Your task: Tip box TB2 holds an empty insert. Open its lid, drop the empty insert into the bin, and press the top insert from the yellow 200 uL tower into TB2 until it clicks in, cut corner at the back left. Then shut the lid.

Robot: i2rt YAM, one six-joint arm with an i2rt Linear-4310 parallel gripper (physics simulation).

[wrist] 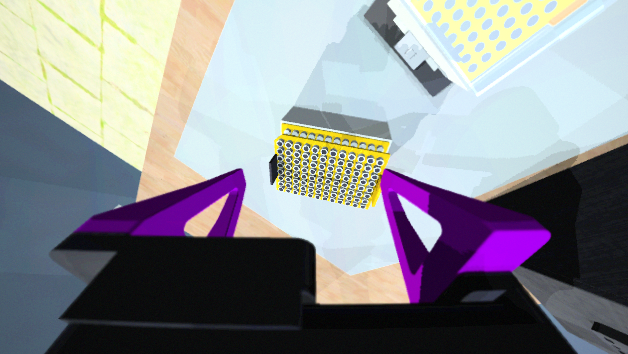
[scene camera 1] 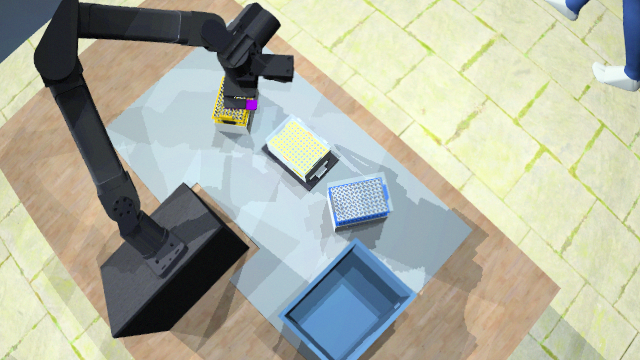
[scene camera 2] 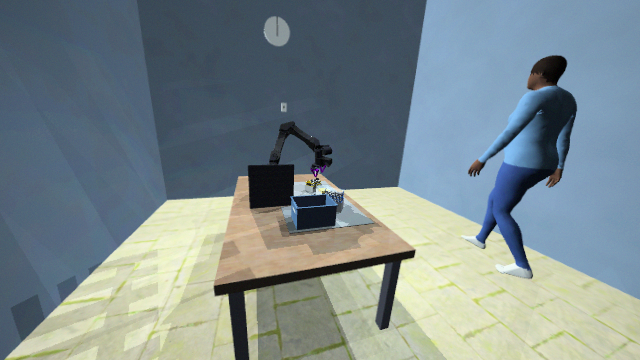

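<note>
The yellow 200 uL tower [scene camera 1: 231, 114] [scene camera 2: 312, 186] [wrist: 330, 170] stands at the mat's far end, its yellow inserts stacked on a pale base. The top insert [wrist: 327, 175] has rows of dark round openings. A box with a yellow, pale-holed insert [scene camera 1: 300, 145] [wrist: 482, 25] sits in a dark holder [scene camera 1: 309, 185] under what looks like a clear shut lid; no TB2 label is readable. The blue bin [scene camera 1: 350, 300] [scene camera 2: 313, 214] shows no insert inside. My gripper [scene camera 1: 265, 90] [scene camera 2: 319, 171] [wrist: 313, 176] is open and empty above the tower; in the wrist view the tower appears between and beyond the fingertips.
A clear-lidded box with a blue insert [scene camera 1: 359, 201] stands between the dark holder and the bin. All stand on a grey mat [scene camera 1: 165, 110] on the wooden table [scene camera 1: 510, 295] [scene camera 2: 260, 265]. My arm's black pedestal [scene camera 1: 195, 275] [scene camera 2: 270, 186] borders the mat. A person [scene camera 2: 537, 130] is beside the table.
</note>
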